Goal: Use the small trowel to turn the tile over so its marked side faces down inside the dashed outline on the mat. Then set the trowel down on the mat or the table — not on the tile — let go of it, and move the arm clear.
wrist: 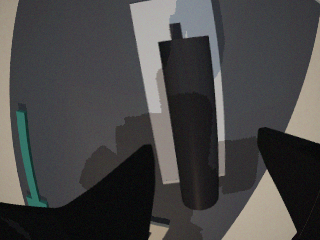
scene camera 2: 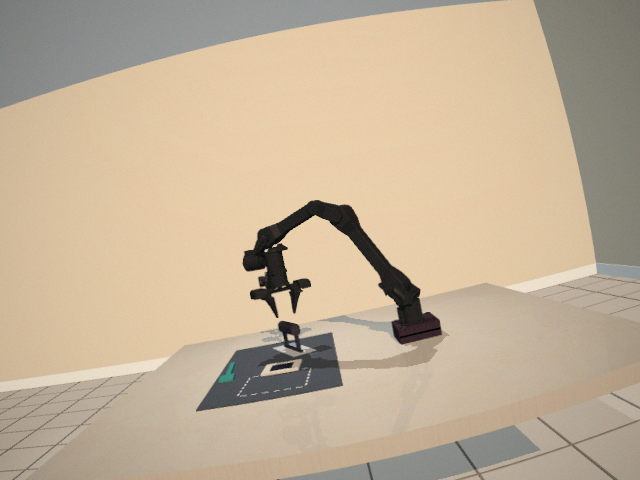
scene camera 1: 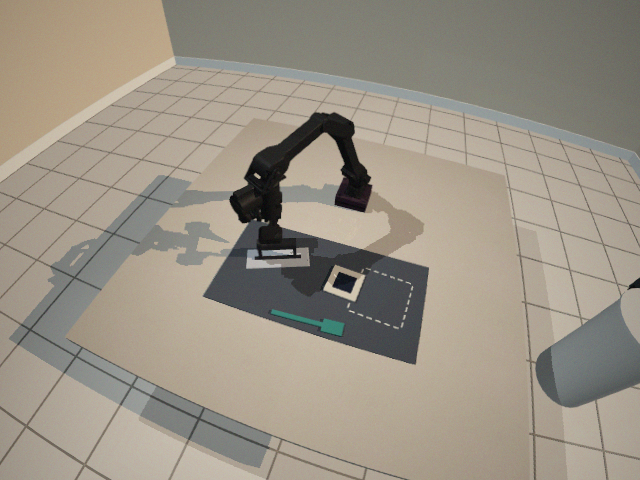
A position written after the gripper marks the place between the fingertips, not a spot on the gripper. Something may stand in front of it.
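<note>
Gripper (scene camera 2: 286,315), (scene camera 1: 273,235), (wrist: 207,144) open, holding nothing. A tile (scene camera 1: 344,283) is visible, as is a dark mat (scene camera 1: 298,291), (scene camera 2: 323,363), (wrist: 78,77).
</note>
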